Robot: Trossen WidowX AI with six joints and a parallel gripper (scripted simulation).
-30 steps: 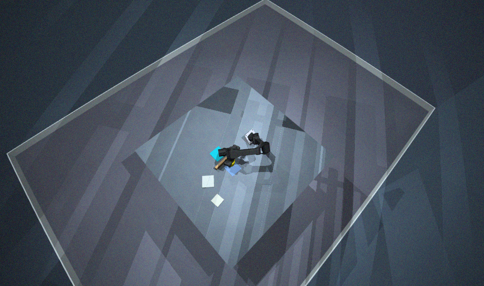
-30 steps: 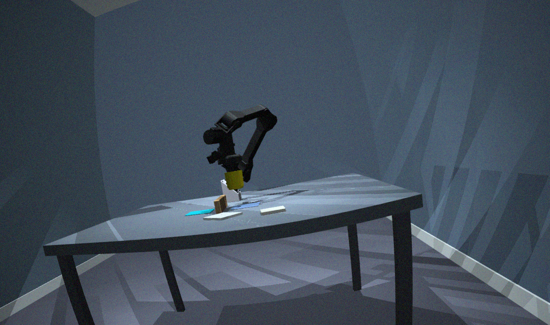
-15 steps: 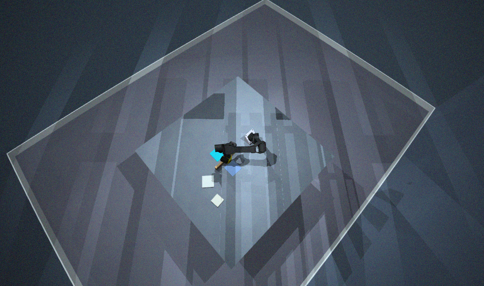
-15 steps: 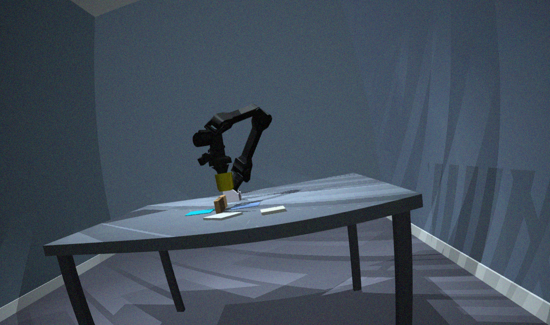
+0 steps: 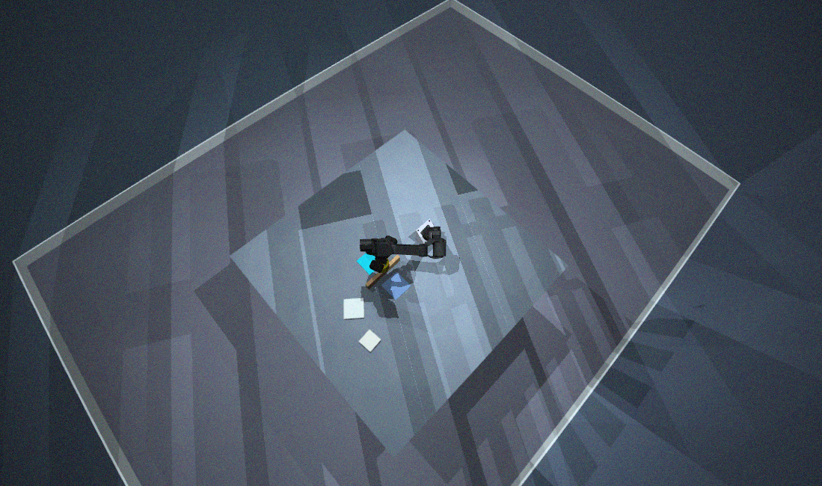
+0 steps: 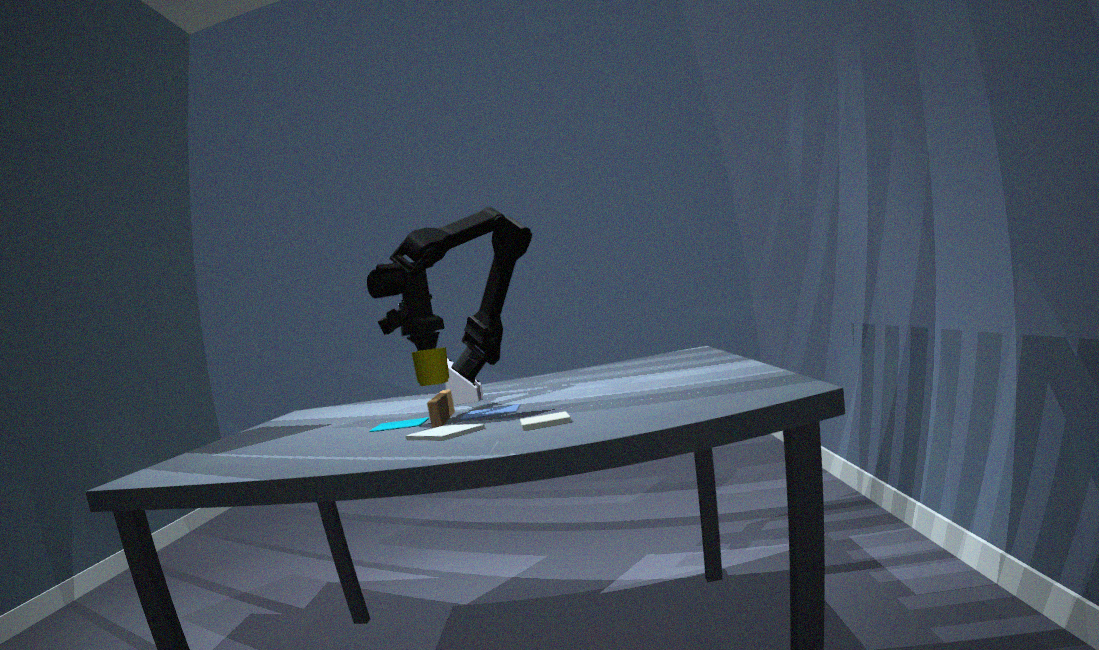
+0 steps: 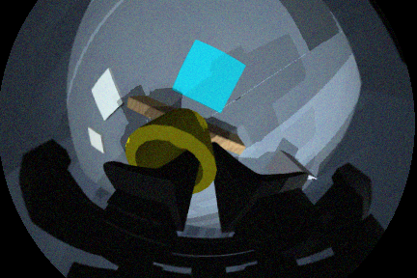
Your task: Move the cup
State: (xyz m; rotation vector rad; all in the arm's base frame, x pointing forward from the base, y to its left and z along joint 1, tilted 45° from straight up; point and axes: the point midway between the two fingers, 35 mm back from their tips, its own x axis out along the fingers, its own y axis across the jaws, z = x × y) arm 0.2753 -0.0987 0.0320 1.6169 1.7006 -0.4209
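The bright cyan pad is 3 cm ahead of my gripper tip, 8 cm to the right of it and 11 cm below it. The rest, counted from my gripper tip: pale blue pad 3 cm ahead, 11 cm to the left, 11 cm below; wooden block 3 cm ahead, 2 cm to the left, 9 cm below; yellow cup 2 cm ahead, 1 cm to the left.
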